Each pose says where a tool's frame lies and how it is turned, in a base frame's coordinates. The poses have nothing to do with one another.
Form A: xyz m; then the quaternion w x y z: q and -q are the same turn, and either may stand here.
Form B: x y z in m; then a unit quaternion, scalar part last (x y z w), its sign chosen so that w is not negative. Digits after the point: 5 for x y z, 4 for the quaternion.
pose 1, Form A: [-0.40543, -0.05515, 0.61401, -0.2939, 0.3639, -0.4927, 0.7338]
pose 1, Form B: [-0.40543, -0.05515, 0.61401, -0.3639, 0.4927, -0.7338, 0.2939]
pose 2, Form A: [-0.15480, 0.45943, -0.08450, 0.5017, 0.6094, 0.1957, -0.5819]
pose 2, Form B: [-0.15480, 0.45943, -0.08450, 0.6094, 0.1957, -0.5819, 0.5017]
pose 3, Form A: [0.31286, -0.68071, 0.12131, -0.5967, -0.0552, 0.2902, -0.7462]
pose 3, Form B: [0.31286, -0.68071, 0.12131, 0.0552, -0.2902, 0.7462, 0.5967]
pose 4, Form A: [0.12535, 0.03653, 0.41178, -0.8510, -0.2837, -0.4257, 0.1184]
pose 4, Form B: [0.12535, 0.03653, 0.41178, 0.2837, 0.4257, -0.1184, 0.8510]
